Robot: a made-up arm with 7 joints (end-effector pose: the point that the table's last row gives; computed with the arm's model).
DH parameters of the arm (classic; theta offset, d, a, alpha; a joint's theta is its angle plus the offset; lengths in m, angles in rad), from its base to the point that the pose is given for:
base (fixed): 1.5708 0.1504 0 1.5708
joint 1: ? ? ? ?
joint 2: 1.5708 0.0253 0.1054 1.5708
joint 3: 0 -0.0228 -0.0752 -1.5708
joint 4: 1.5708 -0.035 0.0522 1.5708
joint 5: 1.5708 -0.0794 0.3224 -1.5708
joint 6: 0 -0.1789 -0.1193 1.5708
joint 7: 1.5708 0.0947 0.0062 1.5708
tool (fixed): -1.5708 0.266 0 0
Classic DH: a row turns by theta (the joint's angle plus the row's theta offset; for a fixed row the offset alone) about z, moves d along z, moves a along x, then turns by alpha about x.
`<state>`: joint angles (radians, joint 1 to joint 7).
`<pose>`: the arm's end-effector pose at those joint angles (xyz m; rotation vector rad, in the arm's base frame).
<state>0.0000 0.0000 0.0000 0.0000 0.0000 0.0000 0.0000</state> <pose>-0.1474 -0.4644 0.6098 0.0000 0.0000 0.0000</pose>
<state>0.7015 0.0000 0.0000 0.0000 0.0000 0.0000 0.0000</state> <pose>-0.1474 -0.6512 0.2016 0.7015 0.0000 0.0000</pose>
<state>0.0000 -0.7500 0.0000 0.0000 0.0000 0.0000 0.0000</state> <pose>-0.3040 -0.3669 0.6098 0.0000 0.0000 -0.7500</pose>
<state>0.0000 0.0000 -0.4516 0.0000 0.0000 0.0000 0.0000</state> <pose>-0.3428 -0.4644 0.5924 0.0000 -0.4516 0.0000</pose>
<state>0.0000 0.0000 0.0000 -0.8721 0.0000 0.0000 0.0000</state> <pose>-0.3141 -0.3724 0.6098 0.0000 0.0000 -0.8721</pose>
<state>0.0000 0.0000 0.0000 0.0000 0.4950 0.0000 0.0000</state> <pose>-0.1474 -0.2208 0.6355 -0.4950 0.0000 0.0000</pose>
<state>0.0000 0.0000 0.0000 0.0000 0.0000 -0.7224 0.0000</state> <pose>-0.2207 -0.4644 0.5105 0.0000 -0.7224 0.0000</pose>
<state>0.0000 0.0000 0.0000 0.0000 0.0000 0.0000 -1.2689</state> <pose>-0.1474 -0.7227 0.4288 1.2689 0.0000 0.0000</pose>
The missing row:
joint 1: 0 -0.1019 -0.2167 -1.5708
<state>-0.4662 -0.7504 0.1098 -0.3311 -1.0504 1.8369 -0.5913</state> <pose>-0.5362 -0.6213 0.3439 1.5907 0.9967 -0.4123</pose>
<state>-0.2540 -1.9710 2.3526 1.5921 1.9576 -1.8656 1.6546</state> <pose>0.1763 -0.0616 0.4245 -1.2473 -1.1743 -1.9505</pose>
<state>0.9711 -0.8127 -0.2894 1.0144 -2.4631 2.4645 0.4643</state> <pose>0.1684 -0.0995 -0.2719 0.6184 -0.7757 2.9085</pose>
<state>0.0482 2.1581 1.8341 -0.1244 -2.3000 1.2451 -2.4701</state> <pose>0.2310 -0.6600 0.4548 0.8853 0.8134 -2.8156</pose>
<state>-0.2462 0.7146 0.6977 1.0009 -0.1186 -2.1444 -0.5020</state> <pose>0.2348 -0.2165 0.0465 1.7148 -0.5639 0.8731</pose>
